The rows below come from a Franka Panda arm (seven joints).
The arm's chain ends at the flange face. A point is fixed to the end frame.
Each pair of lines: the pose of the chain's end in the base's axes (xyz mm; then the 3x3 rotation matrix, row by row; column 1 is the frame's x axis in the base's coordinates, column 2 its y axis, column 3 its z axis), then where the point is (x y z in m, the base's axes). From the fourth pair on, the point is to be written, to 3 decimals.
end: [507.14 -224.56 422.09], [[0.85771 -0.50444 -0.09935], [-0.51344 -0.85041 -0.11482], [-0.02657 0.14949 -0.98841]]
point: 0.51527 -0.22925 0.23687
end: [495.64 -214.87 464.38], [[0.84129 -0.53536 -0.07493], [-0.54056 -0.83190 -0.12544], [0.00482 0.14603 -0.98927]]
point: 0.50886 -0.22240 0.27955
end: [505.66 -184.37 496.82], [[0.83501 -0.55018 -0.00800], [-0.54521 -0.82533 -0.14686], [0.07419 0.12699 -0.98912]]
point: 0.53143 -0.19607 0.31354
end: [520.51 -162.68 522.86], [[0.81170 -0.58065 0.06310], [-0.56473 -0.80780 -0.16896], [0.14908 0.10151 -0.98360]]
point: 0.560 -0.179 0.342
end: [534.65 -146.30 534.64], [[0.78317 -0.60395 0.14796], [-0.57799 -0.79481 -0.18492], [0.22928 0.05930 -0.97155]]
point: 0.590 -0.166 0.359
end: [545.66 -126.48 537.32], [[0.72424 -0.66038 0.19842], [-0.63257 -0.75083 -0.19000], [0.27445 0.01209 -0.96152]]
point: 0.611 -0.149 0.365
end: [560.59 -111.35 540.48], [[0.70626 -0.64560 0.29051], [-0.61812 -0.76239 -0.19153], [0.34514 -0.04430 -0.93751]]
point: 0.642 -0.134 0.375
